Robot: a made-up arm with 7 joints.
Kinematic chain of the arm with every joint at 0, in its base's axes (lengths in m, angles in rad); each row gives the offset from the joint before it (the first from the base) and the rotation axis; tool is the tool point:
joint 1: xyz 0 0 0.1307 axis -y
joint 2: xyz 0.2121 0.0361 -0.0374 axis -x
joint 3: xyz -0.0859 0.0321 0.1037 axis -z
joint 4: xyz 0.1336 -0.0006 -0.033 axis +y
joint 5: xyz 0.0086 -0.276 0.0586 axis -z
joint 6: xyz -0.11 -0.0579 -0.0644 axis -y
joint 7: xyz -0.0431 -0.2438 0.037 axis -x
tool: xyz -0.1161 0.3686 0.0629
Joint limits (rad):
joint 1: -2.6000..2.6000
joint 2: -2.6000..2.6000
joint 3: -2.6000..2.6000
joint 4: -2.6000..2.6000
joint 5: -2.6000..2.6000
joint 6: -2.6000..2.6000
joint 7: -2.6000..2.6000
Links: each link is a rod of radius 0.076 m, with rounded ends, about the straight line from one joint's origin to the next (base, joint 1, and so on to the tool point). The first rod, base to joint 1, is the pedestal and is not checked.
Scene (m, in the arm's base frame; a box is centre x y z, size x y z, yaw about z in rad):
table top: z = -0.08
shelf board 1: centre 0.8 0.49 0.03 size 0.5 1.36 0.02 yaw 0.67
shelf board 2: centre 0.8 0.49 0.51 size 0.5 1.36 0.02 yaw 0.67
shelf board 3: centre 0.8 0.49 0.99 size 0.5 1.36 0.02 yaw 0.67
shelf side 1: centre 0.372 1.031 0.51 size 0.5 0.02 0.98 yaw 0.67
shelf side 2: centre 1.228 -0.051 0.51 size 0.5 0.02 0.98 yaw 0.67
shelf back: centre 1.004 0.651 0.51 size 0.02 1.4 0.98 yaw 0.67
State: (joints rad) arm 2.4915 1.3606 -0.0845 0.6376 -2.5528 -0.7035 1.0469
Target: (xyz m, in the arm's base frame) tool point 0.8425 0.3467 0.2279
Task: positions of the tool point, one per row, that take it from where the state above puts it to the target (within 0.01 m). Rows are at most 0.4 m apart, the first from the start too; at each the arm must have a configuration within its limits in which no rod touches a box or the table.
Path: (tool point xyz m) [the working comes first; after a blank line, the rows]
Joints at the target: 1.0014 1.0948 -1.3522 0.0767 -2.5332 -1.0526 1.8886
Straight joint move there: touches shelf board 2.

1: -0.4124 -0.3165 0.5619
2: -0.0811 -0.2753 0.7339
3: 0.2536 -0.1649 0.6938
4: 0.4668 -0.0309 0.4895
5: 0.5065 0.0805 0.2279
6: 0.5980 0.1134 0.2298
7: 0.6780 0.1525 0.2334
8: 0.7442 0.1967 0.2376
9: 0.7946 0.2447 0.2401
10: 0.8277 0.2954 0.2379
11: 0.8425 0.3467 0.2279

